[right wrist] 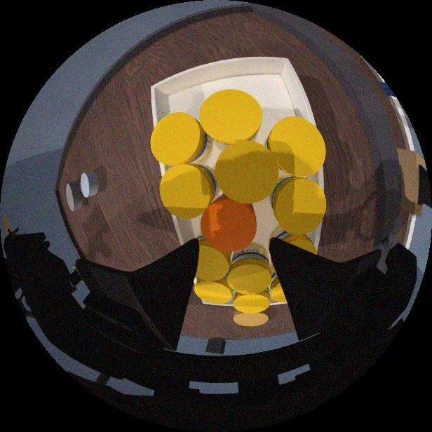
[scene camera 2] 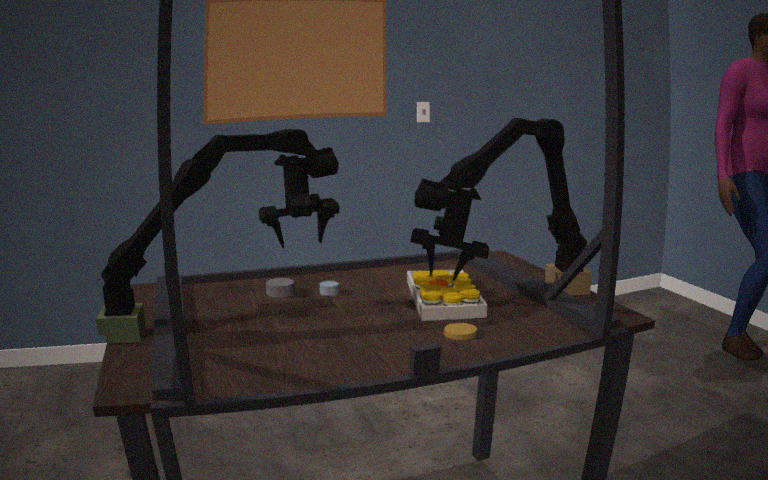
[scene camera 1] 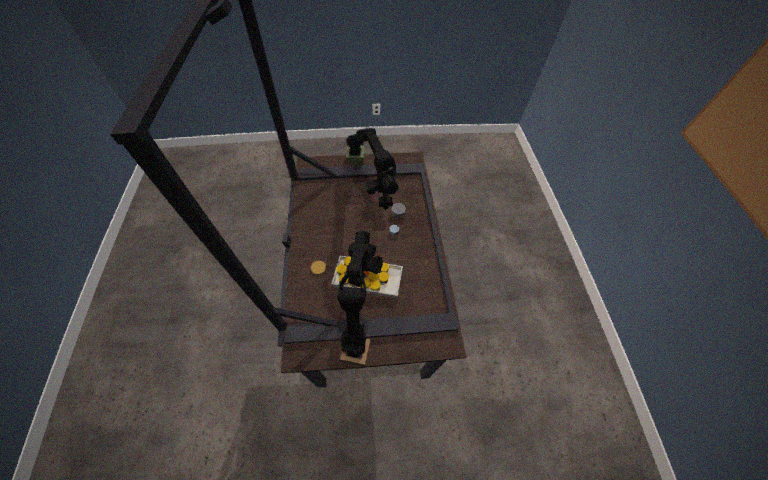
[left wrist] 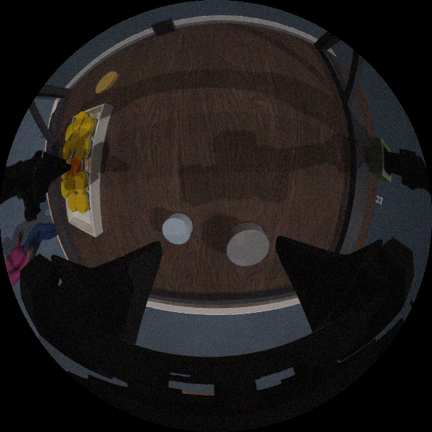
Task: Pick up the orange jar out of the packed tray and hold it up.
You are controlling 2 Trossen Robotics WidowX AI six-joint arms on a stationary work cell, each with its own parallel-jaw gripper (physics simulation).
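Frame: origin at the left arm's base, x left, y back, z up, level; metres.
Seen in the pictures: left gripper, fingertip midpoint: [scene camera 2: 301, 245]; right gripper, fingertip midpoint: [scene camera 2: 442, 277] [scene camera 1: 363, 269]; left arm's base, origin of the base link: [scene camera 2: 119, 310] [scene camera 1: 355, 151]; right arm's base, origin of the base link: [scene camera 1: 355, 349].
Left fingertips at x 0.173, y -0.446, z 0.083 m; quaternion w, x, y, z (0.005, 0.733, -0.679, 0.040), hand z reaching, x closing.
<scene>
Pixels of each thing's middle, then the offset from my left fingertips to it.
- orange jar, body centre: [scene camera 2: 438, 290] dx -0.084, dy -0.318, dz -0.114 m
- white tray, body centre: [scene camera 2: 443, 298] [scene camera 1: 367, 277] dx -0.073, dy -0.336, dz -0.139 m
- grey cylinder, body centre: [scene camera 2: 280, 287] [scene camera 1: 398, 210] dx +0.075, dy +0.052, dz -0.125 m
- tan disc, body centre: [scene camera 2: 460, 331] [scene camera 1: 318, 267] dx -0.307, dy -0.292, dz -0.134 m
The orange jar [scene camera 2: 437, 283] [left wrist: 75, 166] [right wrist: 228, 225] stands among several yellow-lidded jars [scene camera 2: 431, 296] [right wrist: 247, 172] in the white tray [scene camera 2: 454, 310] [left wrist: 100, 200] [right wrist: 220, 70]. Its flat lid faces up, with yellow jars close around it. My right gripper [scene camera 2: 442, 278] [right wrist: 235, 244] is partly open and empty, pointing down low over the tray. In the right wrist view the orange lid lies just above the line between the fingertips, nearer the left one, and its lower jar body is hidden. My left gripper [scene camera 2: 301, 244] [left wrist: 219, 245] is wide open and empty, high above the table.
A grey cylinder [scene camera 1: 398, 208] [scene camera 2: 279, 287] [left wrist: 248, 245] and a smaller light-blue one [scene camera 1: 394, 229] [scene camera 2: 328, 288] [left wrist: 177, 229] stand below and near my left gripper. A tan disc [scene camera 1: 317, 267] [scene camera 2: 460, 331] [right wrist: 250, 319] lies beside the tray. A dark frame post [scene camera 2: 613, 169] rises at the table edge.
</scene>
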